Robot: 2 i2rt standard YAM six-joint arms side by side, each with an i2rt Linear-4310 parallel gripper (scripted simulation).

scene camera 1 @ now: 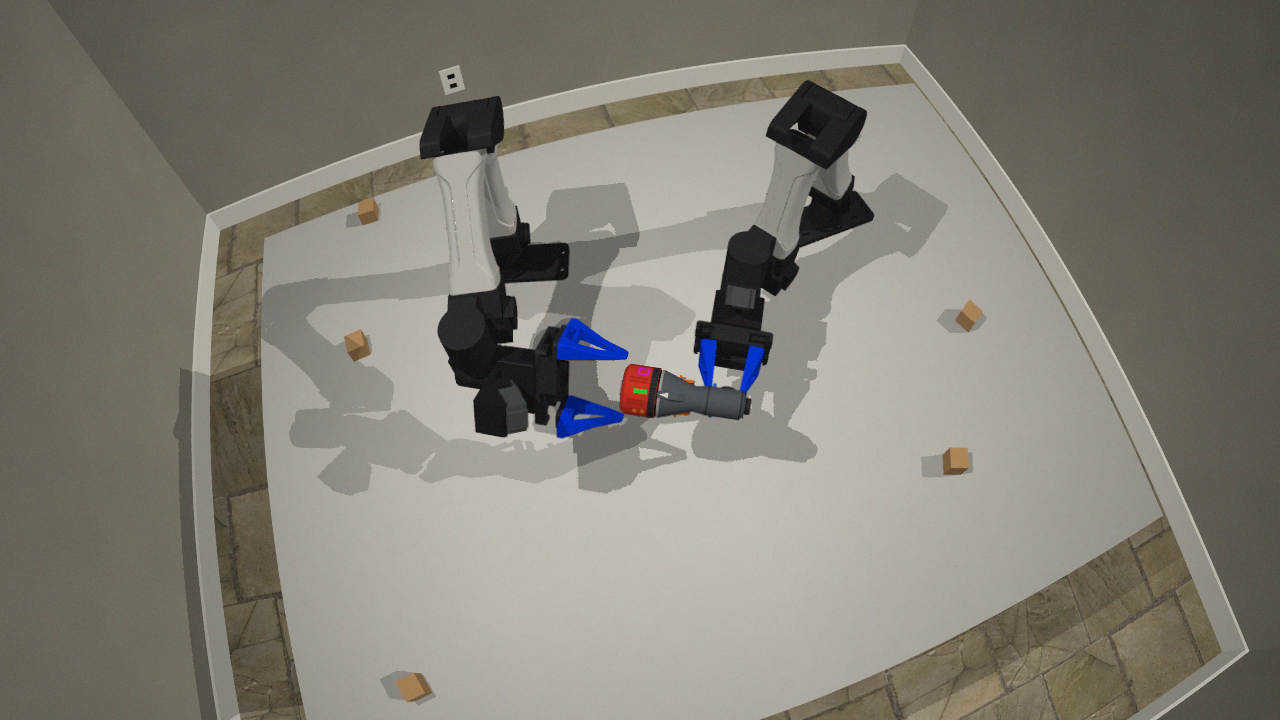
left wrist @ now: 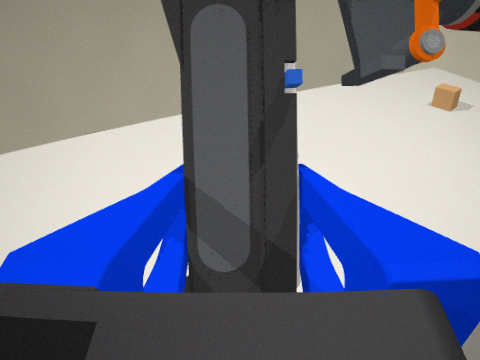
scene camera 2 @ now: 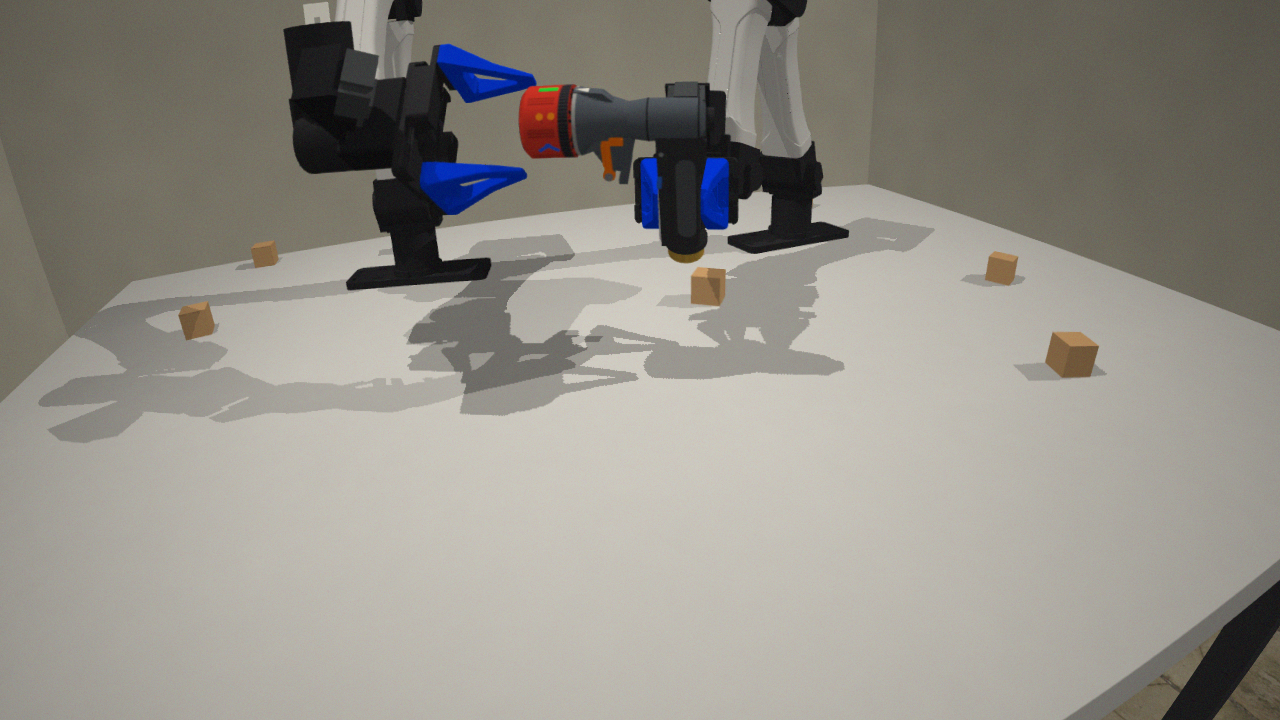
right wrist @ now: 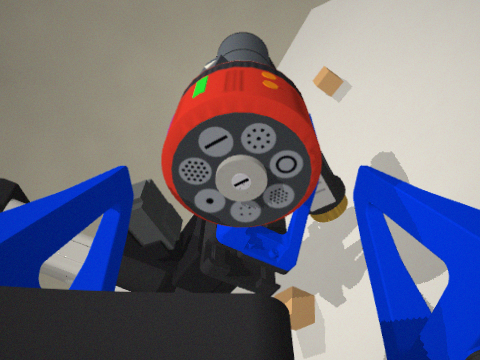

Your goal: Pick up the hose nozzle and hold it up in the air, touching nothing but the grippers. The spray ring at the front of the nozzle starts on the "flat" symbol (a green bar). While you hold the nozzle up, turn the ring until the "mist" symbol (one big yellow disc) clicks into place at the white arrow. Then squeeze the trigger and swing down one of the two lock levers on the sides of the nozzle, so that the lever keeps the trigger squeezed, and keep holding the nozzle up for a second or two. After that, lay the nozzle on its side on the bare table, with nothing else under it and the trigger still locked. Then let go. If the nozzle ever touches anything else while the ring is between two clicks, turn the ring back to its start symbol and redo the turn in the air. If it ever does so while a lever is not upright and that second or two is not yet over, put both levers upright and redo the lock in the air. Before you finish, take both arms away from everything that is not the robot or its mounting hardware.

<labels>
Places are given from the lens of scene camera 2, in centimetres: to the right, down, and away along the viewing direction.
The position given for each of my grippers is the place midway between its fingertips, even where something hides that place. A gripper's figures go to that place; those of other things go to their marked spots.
my left gripper (scene camera 2: 679, 206): 3, -13, 55
my right gripper (scene camera 2: 530, 125): -9, -19, 50
hose nozzle (scene camera 2: 679, 125): 3, -18, 47
</labels>
